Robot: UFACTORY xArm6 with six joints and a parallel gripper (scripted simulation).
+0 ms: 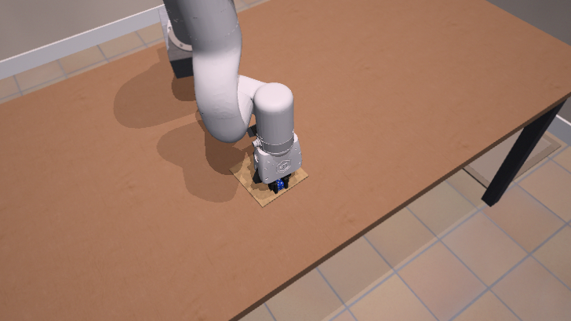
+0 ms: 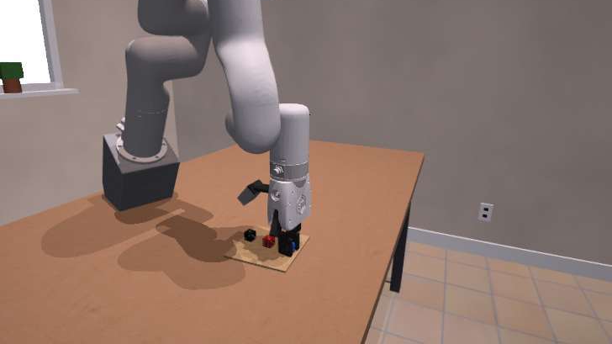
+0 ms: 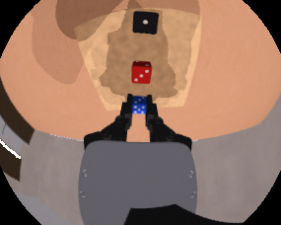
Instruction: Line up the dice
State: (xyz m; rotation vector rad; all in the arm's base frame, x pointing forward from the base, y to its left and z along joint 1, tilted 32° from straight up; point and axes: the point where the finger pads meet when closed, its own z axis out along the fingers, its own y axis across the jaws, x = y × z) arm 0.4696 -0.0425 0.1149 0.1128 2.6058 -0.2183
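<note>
Right now the blue die is 10 mm below my hand. Also, from my hand: red die 50 mm behind, 10 mm to the left, 10 mm below; black die 100 mm behind, 10 mm to the left, 10 mm below; tan mat 50 mm behind, 20 mm below, 10 mm to the left.
</note>
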